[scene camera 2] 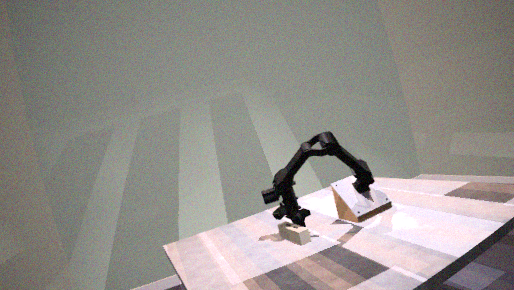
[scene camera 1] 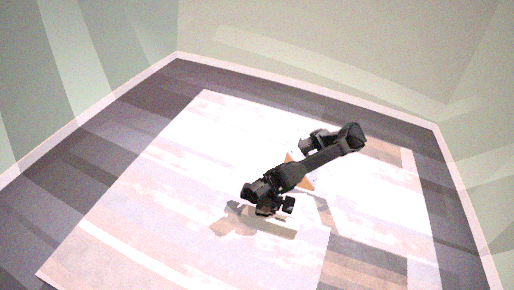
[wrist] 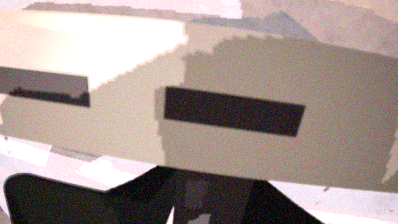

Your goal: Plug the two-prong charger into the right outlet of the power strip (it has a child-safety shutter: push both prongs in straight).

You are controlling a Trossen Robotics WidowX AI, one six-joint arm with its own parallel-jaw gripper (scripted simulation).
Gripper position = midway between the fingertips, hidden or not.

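Note:
I can see my gripper [scene camera 1: 264, 211], and the wrist view shows me the gripper too [wrist: 210, 166].

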